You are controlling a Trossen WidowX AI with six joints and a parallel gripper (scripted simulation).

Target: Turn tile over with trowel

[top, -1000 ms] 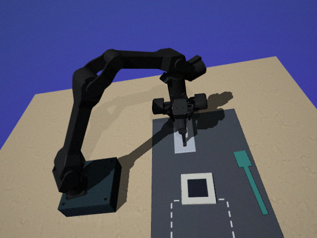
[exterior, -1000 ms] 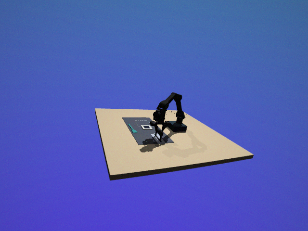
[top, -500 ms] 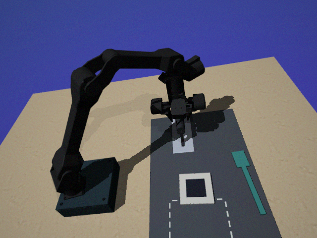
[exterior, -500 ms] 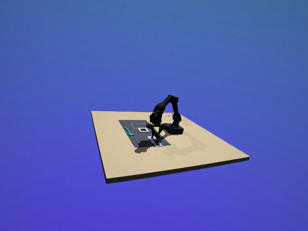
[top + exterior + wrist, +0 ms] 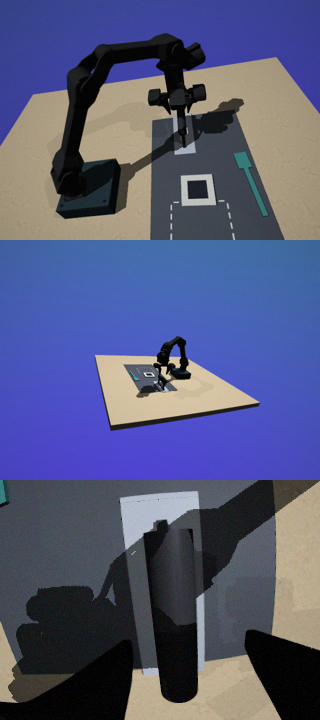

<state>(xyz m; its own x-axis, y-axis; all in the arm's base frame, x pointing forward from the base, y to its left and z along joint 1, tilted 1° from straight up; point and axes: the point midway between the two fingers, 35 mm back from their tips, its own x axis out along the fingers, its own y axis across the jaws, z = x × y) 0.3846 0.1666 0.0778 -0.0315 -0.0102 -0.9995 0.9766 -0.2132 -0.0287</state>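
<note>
Now: gripper tip 1 cm short of the dark mat, 23 cm to the left of it and 13 cm above it. Round my gripper tip: teal trowel (15 cm ahead, 23 cm to the right, 11 cm below); tile (1 cm behind, 24 cm to the right, 11 cm below).
</note>
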